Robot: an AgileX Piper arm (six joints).
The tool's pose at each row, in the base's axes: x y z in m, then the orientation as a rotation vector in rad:
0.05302 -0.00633 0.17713 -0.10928 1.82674 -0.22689
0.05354 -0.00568 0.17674 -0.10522 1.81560 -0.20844
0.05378 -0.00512 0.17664 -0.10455 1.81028 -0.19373
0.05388 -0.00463 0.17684 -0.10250 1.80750 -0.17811
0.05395 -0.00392 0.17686 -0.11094 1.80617 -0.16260
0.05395 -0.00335 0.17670 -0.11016 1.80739 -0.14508
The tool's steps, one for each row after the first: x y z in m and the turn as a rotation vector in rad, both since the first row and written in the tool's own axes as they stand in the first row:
0.00010 0.00074 0.00054 -0.00916 -0.01260 0.01277
0.00003 0.00132 0.00074 -0.01824 -0.01920 0.02113
-0.00028 0.00176 0.00073 -0.02752 -0.02323 0.03089
-0.00046 0.00245 0.00073 -0.04241 -0.02636 0.03333
-0.00042 0.00304 0.00071 -0.05411 -0.02652 0.04313

